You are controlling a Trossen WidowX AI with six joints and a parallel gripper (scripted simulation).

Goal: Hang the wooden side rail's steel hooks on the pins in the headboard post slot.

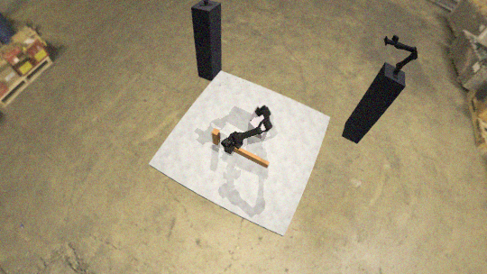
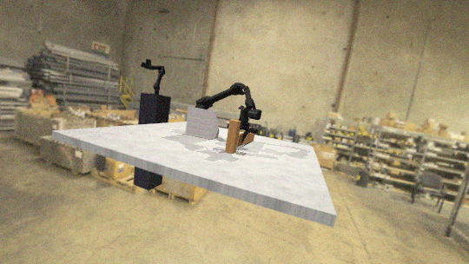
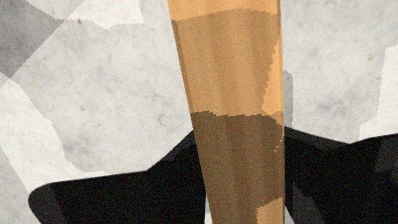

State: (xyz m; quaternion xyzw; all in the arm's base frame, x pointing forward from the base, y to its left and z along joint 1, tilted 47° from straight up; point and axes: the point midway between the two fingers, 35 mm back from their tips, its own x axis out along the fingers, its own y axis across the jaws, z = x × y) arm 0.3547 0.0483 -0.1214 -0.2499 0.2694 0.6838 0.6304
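The wooden headboard post lies 160 mm to the right of my gripper tip and 40 mm above it.
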